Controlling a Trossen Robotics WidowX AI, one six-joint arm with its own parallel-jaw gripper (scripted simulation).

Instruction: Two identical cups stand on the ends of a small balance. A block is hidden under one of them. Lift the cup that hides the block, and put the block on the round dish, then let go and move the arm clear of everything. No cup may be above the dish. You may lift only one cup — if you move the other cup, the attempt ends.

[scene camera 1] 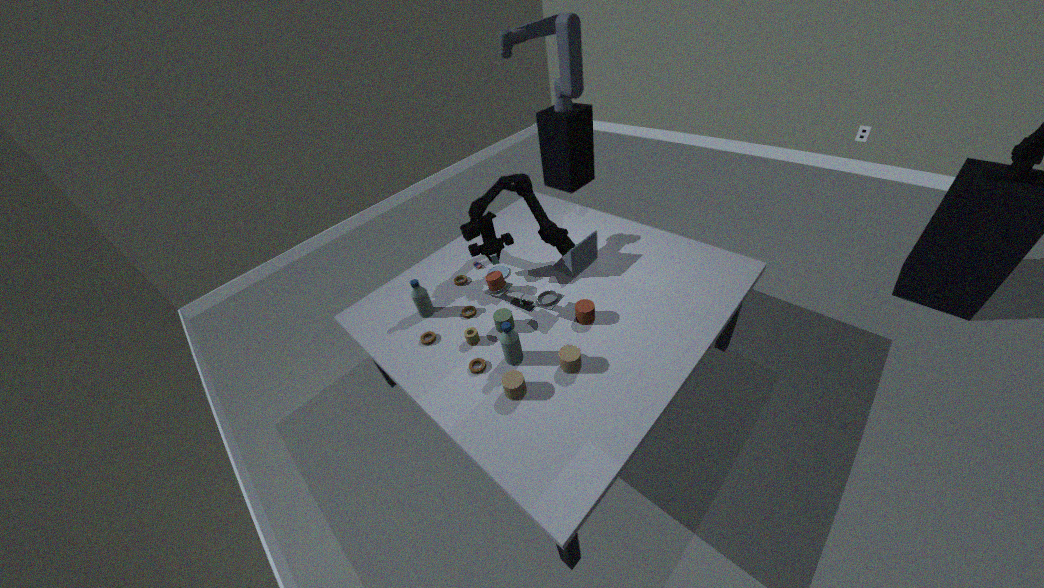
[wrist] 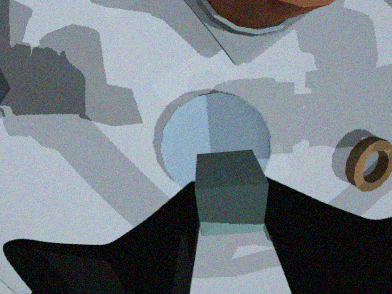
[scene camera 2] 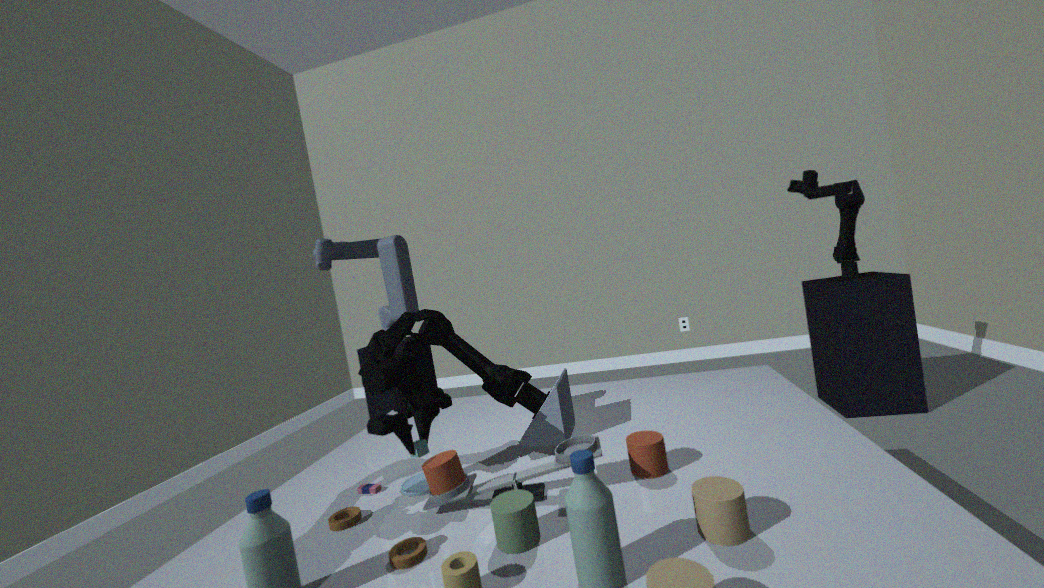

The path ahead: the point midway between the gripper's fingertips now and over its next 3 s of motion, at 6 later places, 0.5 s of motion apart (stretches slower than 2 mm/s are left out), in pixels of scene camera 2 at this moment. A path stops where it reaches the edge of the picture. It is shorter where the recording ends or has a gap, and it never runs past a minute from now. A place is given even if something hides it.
My gripper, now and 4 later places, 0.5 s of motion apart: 418,451; 421,466; 422,474; 422,476; 421,459
